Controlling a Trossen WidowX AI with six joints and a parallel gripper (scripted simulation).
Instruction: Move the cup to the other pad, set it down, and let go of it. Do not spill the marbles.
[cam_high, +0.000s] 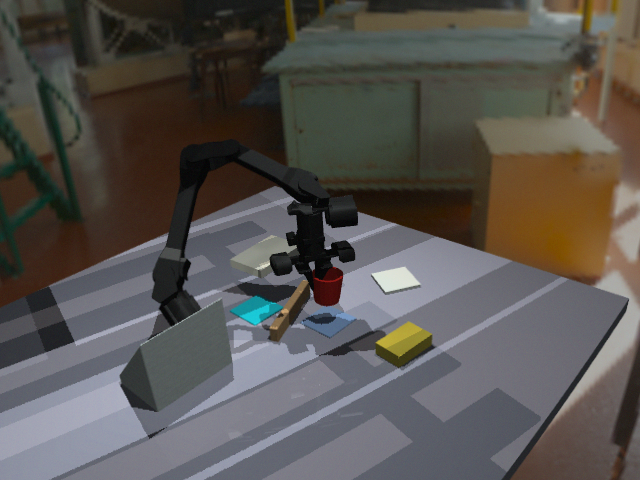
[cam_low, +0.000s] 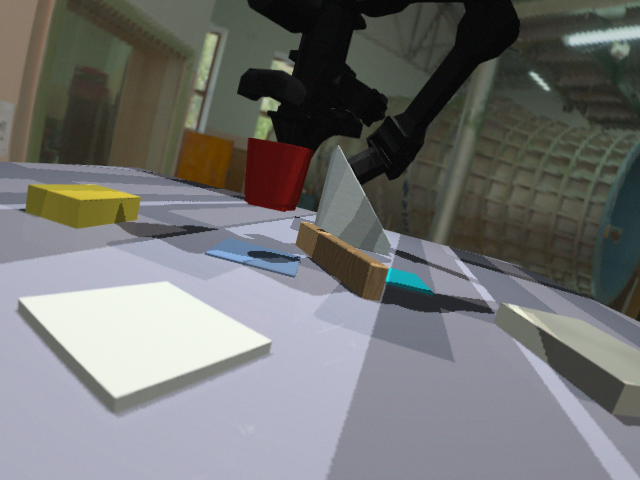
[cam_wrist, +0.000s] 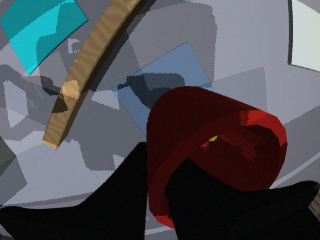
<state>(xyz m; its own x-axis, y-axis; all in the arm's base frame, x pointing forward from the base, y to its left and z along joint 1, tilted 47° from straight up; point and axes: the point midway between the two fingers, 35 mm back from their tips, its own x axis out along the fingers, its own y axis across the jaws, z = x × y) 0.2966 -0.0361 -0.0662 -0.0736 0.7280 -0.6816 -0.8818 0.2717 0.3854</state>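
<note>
Now: gripper tip 6 cm past the bright cyan pad, 16 cm to the right of it and 11 cm above it. The rest, counted from my gripper tip: wooden bar 2 cm behind, 7 cm to the left, 9 cm below; dull blue pad 2 cm ahead, 1 cm to the right, 11 cm below; red cup 3 cm ahead, 2 cm to the right.
</note>
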